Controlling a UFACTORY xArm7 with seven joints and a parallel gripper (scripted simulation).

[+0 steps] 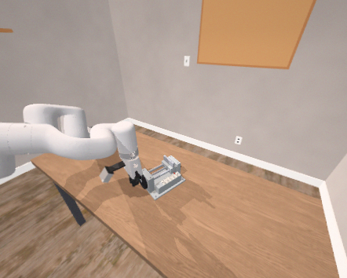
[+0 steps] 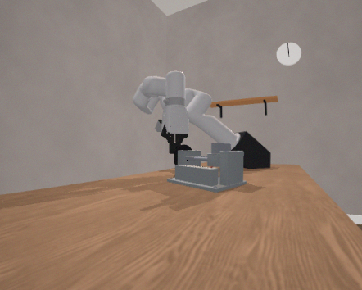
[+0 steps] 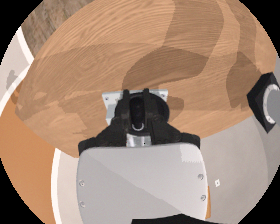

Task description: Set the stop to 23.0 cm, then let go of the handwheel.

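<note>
My hand is 1 cm short of the handwheel, 2 cm to the right of it and 1 cm above it. Round my hand: sliding stop block (13 cm ahead, 16 cm to the left, 2 cm below).
</note>
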